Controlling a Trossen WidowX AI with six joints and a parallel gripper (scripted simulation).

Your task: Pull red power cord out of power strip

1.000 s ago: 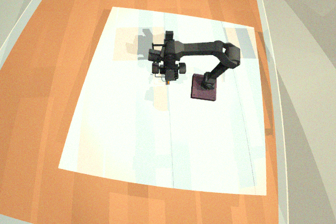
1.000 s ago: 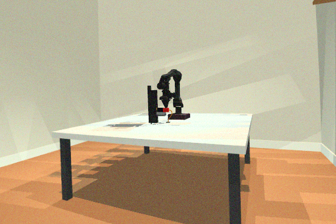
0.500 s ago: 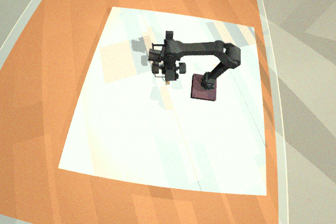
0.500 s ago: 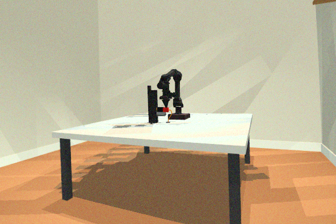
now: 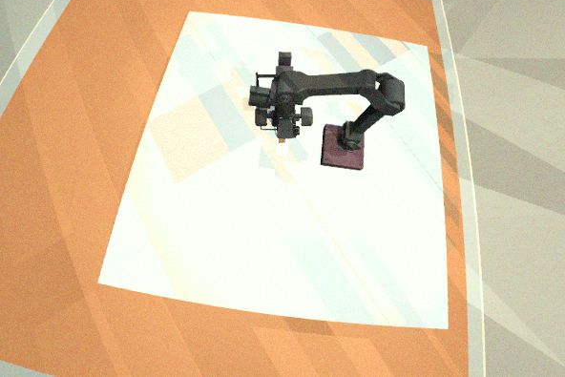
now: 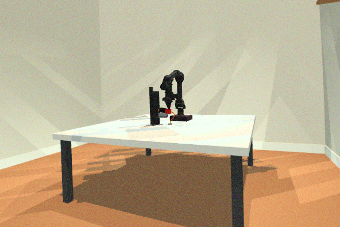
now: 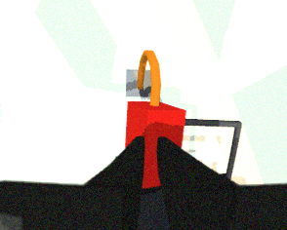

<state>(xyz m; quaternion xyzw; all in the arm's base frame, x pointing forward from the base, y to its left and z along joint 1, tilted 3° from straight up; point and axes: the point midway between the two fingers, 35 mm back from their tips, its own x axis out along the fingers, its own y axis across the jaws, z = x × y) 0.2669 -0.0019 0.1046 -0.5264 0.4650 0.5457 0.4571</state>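
Now: gripper tip 2 cm to the left of the red plug, 1 cm short of it and 1 cm above it. From my gripper tip the other things lie so: black power strip: 13 cm to the right, 2 cm ahead, 1 cm above; then grey block: 12 cm below.
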